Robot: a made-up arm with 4 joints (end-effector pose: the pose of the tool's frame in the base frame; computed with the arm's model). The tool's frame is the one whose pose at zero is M. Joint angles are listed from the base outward.
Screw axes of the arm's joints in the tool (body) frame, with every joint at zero. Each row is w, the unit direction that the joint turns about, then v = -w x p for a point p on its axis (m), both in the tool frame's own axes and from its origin. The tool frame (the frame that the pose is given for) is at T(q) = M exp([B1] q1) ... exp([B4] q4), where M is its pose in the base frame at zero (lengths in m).
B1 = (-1, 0, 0, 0, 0.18, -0.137)
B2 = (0, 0, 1, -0.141, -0.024, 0)
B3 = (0, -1, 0, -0.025, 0, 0.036)
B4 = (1, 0, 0, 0, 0.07, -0.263)
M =
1 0 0 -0.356
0 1 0 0.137
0 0 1 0.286
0 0 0 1
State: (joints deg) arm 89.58 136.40 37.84 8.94
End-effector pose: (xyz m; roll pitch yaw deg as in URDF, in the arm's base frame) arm -0.4228 0.1643 0.2389 68.31 32.69 132.81
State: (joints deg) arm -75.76 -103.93 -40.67 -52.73
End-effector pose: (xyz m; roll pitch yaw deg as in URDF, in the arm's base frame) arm -0.1817 -0.3652 0.0094 155.95 60.91 112.06
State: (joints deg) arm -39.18 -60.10 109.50 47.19
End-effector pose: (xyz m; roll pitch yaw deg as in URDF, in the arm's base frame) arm -0.0597 -0.0900 0.3390 97.92 -66.00 -114.14
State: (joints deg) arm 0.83 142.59 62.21 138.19
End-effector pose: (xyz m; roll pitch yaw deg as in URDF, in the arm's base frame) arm -0.7103 -0.5262 0.2874 139.58 -61.70 141.36
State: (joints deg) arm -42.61 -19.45 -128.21 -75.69
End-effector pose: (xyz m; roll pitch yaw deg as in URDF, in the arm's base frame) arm -0.0729 0.1948 0.1779 59.04 26.03 130.47
